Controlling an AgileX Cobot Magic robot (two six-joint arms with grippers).
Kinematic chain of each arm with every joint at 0, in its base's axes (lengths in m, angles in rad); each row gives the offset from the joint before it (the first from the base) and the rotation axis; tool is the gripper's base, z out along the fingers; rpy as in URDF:
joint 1: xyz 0 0 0.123 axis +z
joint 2: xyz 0 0 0 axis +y
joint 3: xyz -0.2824 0 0.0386 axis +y
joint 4: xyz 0.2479 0 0.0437 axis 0.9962 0 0.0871
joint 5: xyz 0 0 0 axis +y
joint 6: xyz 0.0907 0 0.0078 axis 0.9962 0 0.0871
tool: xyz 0 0 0 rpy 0 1.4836 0
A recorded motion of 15 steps. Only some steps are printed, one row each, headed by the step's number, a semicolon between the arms.
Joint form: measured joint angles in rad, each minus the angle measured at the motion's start. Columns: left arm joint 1, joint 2, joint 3, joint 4, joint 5, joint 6; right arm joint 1, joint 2, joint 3, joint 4, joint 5, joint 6.
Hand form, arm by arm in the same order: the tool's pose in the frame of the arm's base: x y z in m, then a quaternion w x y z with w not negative. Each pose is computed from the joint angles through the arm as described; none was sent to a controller.
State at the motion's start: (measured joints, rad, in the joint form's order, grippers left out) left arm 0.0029 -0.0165 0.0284 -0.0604 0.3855 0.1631; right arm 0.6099 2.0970 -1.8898 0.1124 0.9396 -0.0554
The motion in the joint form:
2: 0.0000 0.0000 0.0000 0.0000 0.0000 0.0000; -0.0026 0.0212 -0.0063 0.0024 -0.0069 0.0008
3: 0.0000 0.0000 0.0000 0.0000 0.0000 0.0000; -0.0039 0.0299 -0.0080 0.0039 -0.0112 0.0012
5: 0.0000 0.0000 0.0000 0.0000 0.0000 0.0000; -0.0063 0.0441 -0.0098 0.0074 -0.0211 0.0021
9: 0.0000 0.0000 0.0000 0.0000 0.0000 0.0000; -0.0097 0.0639 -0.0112 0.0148 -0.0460 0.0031
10: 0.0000 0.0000 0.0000 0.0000 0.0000 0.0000; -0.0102 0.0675 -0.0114 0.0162 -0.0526 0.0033
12: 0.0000 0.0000 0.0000 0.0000 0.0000 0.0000; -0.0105 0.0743 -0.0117 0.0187 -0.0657 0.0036
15: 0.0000 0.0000 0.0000 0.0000 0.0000 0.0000; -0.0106 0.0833 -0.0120 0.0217 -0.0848 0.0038
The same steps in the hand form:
2: 0.0521 -0.0019 0.1698 0.58921 0.04875 0.80617 0.02327; 0.3855 0.2781 0.2527 0.22461 -0.29374 0.92148 0.11893
3: 0.0521 -0.0019 0.1698 0.58921 0.04875 0.80617 0.02327; 0.3871 0.2786 0.2493 0.22324 -0.29250 0.92219 0.11902
5: 0.0521 -0.0019 0.1698 0.58921 0.04875 0.80617 0.02327; 0.3899 0.2793 0.2435 0.22178 -0.28983 0.92329 0.11982
9: 0.0521 -0.0019 0.1698 0.58921 0.04875 0.80617 0.02327; 0.3943 0.2808 0.2355 0.22412 -0.28490 0.92382 0.12313
10: 0.0521 -0.0019 0.1698 0.58921 0.04875 0.80617 0.02327; 0.3952 0.2812 0.2341 0.22548 -0.28389 0.92368 0.12399
12: 0.0521 -0.0019 0.1698 0.58921 0.04875 0.80617 0.02327; 0.3968 0.2822 0.2315 0.22830 -0.28228 0.92326 0.12568
15: 0.0521 -0.0019 0.1698 0.58921 0.04875 0.80617 0.02327; 0.3988 0.2836 0.2281 0.23284 -0.28028 0.92242 0.12796

